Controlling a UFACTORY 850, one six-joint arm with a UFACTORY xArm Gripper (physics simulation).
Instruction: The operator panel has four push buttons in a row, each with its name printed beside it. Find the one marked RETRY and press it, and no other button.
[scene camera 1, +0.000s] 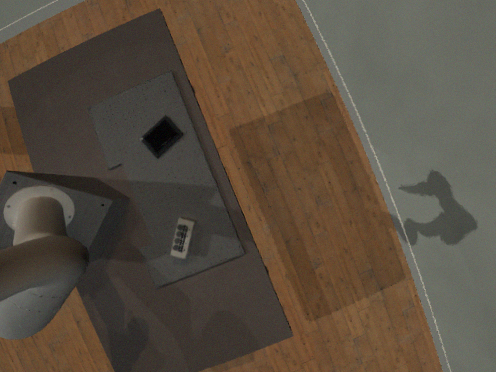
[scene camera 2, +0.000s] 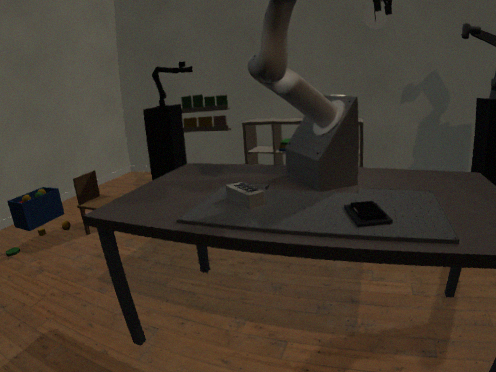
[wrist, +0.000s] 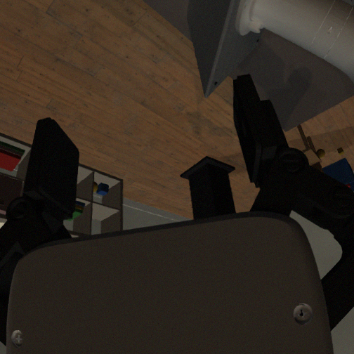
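Observation:
The operator panel (scene camera 1: 174, 252) (scene camera 2: 244, 197), a small pale box, sits on the grey perforated board. Its row of dark round buttons (scene camera 1: 179, 238) with dark print beside them shows on top in scene camera 1; the names are too small to read, so I cannot tell which is RETRY. The panel does not show in the wrist view. My gripper (wrist: 145, 114) (scene camera 2: 383, 6) is open and empty. In scene camera 2 its fingers hang at the top edge, high above the table and far from the panel. In the wrist view its fingers stand wide apart over the floor.
A black square tray-like object (scene camera 1: 162, 136) (scene camera 2: 368, 213) lies on the board (scene camera 1: 120, 120) (scene camera 2: 300, 220). The arm's slanted grey base (scene camera 2: 327, 160) stands on the table (scene camera 2: 150, 200) behind the board. A shelf unit (wrist: 122, 205) and a black pedestal (wrist: 210, 192) show in the wrist view.

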